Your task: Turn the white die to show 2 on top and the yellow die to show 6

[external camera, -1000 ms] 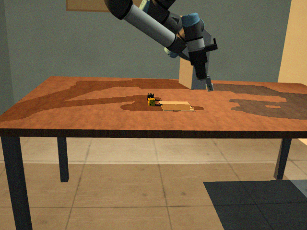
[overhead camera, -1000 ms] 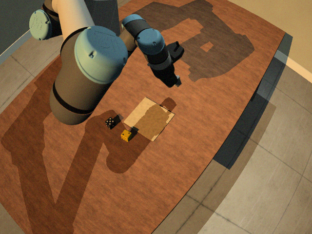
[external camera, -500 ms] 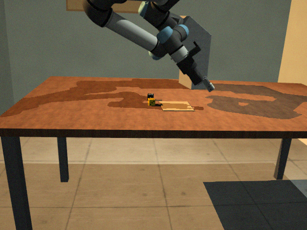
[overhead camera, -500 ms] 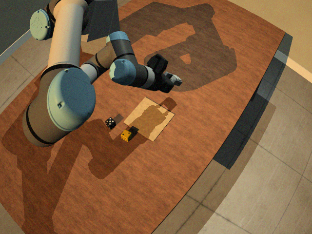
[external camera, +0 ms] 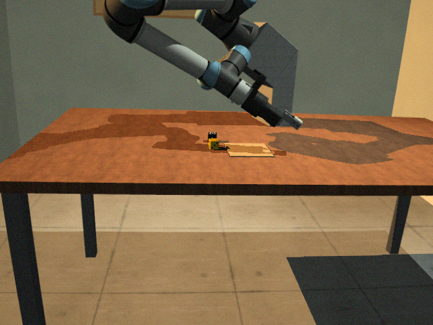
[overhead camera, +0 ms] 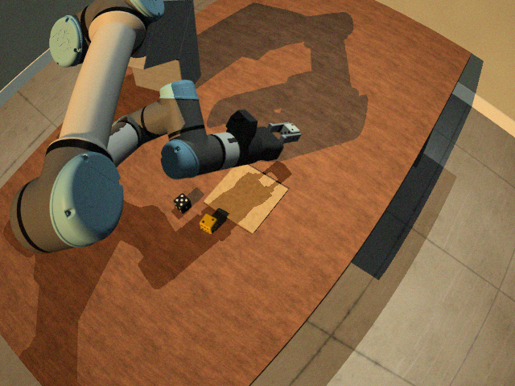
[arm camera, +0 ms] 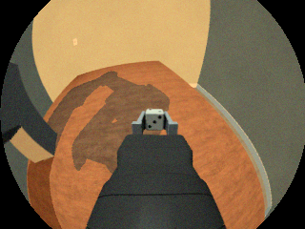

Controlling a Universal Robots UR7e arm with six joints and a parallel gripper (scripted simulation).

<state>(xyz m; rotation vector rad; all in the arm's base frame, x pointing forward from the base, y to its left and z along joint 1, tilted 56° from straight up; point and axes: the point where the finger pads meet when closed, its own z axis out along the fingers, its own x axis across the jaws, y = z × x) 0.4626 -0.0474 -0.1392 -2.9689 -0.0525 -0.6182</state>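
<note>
My gripper is now 140 mm to the left of the tan mat, 100 mm above it and 20 mm past it. From my hand the other things lie so: white die right at my hand; then yellow die 260 mm to the right, 90 mm below, 40 mm behind; then black die 250 mm to the right, 130 mm behind, 90 mm below.
</note>
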